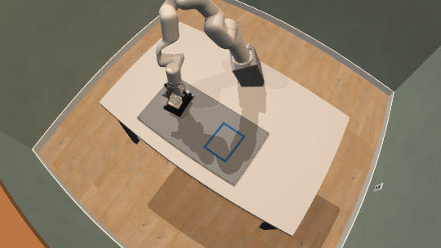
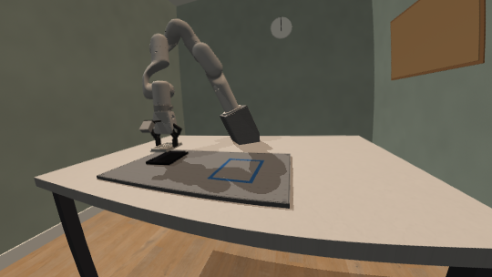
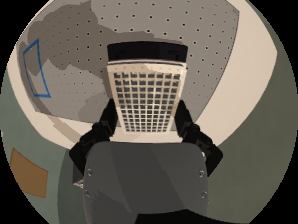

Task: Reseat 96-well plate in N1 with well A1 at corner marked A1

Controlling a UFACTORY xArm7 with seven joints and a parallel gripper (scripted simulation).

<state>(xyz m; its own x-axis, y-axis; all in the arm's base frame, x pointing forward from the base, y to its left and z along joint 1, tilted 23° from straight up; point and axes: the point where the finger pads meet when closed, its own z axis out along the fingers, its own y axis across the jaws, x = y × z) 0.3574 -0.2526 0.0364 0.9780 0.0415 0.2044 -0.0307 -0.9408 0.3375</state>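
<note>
The black plate nest N1 lies 6 cm below my hand. The rest, counted from my hand: white 96-well plate 1 cm below.
</note>
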